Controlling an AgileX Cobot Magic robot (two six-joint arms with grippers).
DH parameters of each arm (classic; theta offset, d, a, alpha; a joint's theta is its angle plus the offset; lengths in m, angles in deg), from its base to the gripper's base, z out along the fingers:
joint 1: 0 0.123 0 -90
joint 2: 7.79 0 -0.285 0
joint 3: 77.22 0 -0.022 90
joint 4: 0 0.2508 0 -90
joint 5: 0 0 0.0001 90
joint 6: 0 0.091 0 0
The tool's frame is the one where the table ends.
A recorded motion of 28 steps. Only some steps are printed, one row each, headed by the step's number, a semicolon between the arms.
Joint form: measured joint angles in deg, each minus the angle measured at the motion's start. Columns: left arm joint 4, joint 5, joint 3, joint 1, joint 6, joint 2; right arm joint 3, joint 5, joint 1, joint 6, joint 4, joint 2.
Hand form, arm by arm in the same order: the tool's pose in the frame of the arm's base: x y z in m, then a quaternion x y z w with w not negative. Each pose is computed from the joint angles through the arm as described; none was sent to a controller.
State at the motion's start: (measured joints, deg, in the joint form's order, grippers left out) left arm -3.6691 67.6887 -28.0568 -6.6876 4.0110 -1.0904; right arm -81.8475 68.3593 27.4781 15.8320 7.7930 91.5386
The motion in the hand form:
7: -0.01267 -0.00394 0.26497 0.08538 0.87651 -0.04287 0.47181; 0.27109 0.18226 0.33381 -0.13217 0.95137 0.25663 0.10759
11: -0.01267 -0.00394 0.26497 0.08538 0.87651 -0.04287 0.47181; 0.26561 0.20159 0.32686 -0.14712 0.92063 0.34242 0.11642
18: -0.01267 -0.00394 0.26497 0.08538 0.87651 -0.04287 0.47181; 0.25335 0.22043 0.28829 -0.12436 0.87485 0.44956 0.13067
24: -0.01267 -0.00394 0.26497 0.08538 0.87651 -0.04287 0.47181; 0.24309 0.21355 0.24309 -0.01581 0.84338 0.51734 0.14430
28: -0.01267 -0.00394 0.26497 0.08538 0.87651 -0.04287 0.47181; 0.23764 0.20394 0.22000 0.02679 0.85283 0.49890 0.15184
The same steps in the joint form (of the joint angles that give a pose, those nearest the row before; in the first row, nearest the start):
7: 0.00 0.00 0.00 0.00 0.00 0.00; 0.25 -2.88 0.12 -10.53 17.90 -1.21
11: 0.00 0.00 0.00 0.00 0.00 0.00; 4.04 -9.30 1.45 -18.24 30.10 -1.21
18: 0.00 0.00 0.00 0.00 0.00 0.00; 16.66 -21.48 3.52 -36.39 53.78 -1.21
24: 0.00 0.00 0.00 0.00 0.00 0.00; 30.92 -28.92 3.52 -56.96 83.67 -1.21
28: 0.00 0.00 0.00 0.00 0.00 0.00; 36.32 -32.80 3.52 -62.31 90.55 -1.21

